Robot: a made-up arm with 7 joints.
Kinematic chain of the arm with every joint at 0, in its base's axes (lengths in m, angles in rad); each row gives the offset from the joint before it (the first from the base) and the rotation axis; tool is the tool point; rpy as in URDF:
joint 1: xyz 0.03 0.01 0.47 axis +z
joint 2: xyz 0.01 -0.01 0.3 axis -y
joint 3: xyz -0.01 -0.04 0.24 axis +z
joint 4: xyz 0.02 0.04 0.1 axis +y
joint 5: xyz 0 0.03 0.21 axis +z
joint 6: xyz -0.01 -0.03 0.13 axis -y
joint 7: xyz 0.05 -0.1 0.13 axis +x
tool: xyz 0 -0.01 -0.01 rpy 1.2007 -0.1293 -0.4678
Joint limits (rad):
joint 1: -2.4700..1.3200
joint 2: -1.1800..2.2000
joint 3: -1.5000..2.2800
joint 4: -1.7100..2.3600
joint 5: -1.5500..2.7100
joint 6: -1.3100..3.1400
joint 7: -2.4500..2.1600
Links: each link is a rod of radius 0.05 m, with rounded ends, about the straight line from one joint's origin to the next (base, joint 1, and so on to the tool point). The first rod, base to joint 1, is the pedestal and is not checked.
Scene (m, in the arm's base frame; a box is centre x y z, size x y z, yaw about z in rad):
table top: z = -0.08
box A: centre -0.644 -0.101 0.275 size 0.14 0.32 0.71 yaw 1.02
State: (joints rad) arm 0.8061 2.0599 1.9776 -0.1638 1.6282 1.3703 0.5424
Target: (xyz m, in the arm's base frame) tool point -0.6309 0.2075 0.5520
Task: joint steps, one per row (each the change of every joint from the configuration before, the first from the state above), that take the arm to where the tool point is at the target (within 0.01 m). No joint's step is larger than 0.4 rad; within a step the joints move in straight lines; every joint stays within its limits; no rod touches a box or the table.
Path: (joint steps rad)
1: -0.1154 -0.3596 -0.0413 0.2157 0.1403 -0.0898 0.1304
2: -0.1155 -0.3596 -0.0414 0.2157 0.1403 -0.0899 0.1304
3: -0.1154 -0.3596 -0.0413 0.2156 0.1403 -0.0898 0.1304
4: -0.1155 -0.3596 -0.0414 0.2157 0.1403 -0.0898 0.1304
5: -0.1154 -0.3596 -0.0413 0.2157 0.1403 -0.0898 0.1304
6: -0.0659 0.3877 0.0785 -0.0873 -0.1118 0.0519 -0.0156
7: -0.0658 0.3876 0.0786 -0.0873 -0.1118 0.0520 -0.0156
8: -0.0658 0.3876 0.0785 -0.0873 -0.1118 0.0520 -0.0156
9: -0.0659 0.3876 0.0786 -0.0874 -0.1118 0.0519 -0.0156
10: -0.0658 0.3876 0.0785 -0.0873 -0.1118 0.0520 -0.0155
11: 0.0581 -0.1890 -0.1588 -0.1151 -0.0622 0.1134 -0.2952
12: 0.0580 -0.1889 -0.1588 -0.1152 -0.0622 0.1135 -0.2952

